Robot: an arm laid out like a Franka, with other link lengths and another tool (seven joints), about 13 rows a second.
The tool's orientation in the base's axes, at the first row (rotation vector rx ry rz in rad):
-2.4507 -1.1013 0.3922
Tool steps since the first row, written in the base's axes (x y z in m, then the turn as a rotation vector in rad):
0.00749 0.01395 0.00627 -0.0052 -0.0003 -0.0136
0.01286 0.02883 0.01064 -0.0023 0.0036 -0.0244
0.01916 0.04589 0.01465 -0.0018 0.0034 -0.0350
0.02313 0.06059 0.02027 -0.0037 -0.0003 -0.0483
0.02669 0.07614 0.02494 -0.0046 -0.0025 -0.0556
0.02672 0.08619 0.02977 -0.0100 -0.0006 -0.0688
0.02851 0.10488 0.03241 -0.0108 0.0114 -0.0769
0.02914 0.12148 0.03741 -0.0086 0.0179 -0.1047
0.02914 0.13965 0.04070 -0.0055 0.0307 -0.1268
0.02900 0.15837 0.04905 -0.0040 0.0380 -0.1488
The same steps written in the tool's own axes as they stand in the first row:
0.01492 -0.00657 -0.00494 -0.0025 0.0035 0.0139
0.02933 -0.01412 -0.00709 0.0032 0.0082 0.0231
0.04602 -0.02221 -0.00875 0.0043 0.0138 0.0321
0.05928 -0.03116 -0.01145 0.0013 0.0212 0.0435
0.07301 -0.04042 -0.01294 -0.0003 0.0255 0.0497
0.08026 -0.04874 -0.01453 -0.0013 0.0273 0.0639
0.09539 -0.06002 -0.01269 0.0079 0.0236 0.0744
0.10800 -0.07194 -0.01297 0.0166 0.0346 0.0994
0.12152 -0.08437 -0.01109 0.0301 0.0397 0.1207
0.13496 -0.09967 -0.01341 0.0384 0.0470 0.1411

